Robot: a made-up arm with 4 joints.
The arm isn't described. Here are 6 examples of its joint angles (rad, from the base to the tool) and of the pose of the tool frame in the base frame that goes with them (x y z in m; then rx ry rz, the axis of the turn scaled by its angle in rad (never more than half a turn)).
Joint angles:
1: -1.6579 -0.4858 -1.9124 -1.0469
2: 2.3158 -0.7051 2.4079 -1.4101
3: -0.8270 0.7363 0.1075 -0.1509
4: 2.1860 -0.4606 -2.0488 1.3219
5: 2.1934 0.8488 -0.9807 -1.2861
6: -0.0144 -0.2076 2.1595 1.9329
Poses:
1: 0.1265 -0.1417 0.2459 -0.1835 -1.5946 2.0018
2: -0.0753 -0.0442 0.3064 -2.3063 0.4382 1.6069
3: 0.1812 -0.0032 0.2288 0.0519 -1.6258 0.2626
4: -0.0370 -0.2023 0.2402 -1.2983 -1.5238 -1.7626
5: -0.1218 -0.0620 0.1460 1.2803 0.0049 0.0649
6: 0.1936 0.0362 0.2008 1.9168 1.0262 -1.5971
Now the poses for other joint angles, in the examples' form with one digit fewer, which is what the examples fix.
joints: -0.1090 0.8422 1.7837 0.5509
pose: 0.200 0.141 0.280 1.086 -0.071 -1.025
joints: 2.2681 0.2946 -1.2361 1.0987
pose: -0.062 -0.178 0.236 0.903 2.399 1.709
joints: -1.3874 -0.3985 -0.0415 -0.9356
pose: 0.095 -0.022 0.169 -0.013 -1.961 -0.158
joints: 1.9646 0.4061 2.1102 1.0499
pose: -0.046 0.100 0.064 -0.607 1.629 -2.364
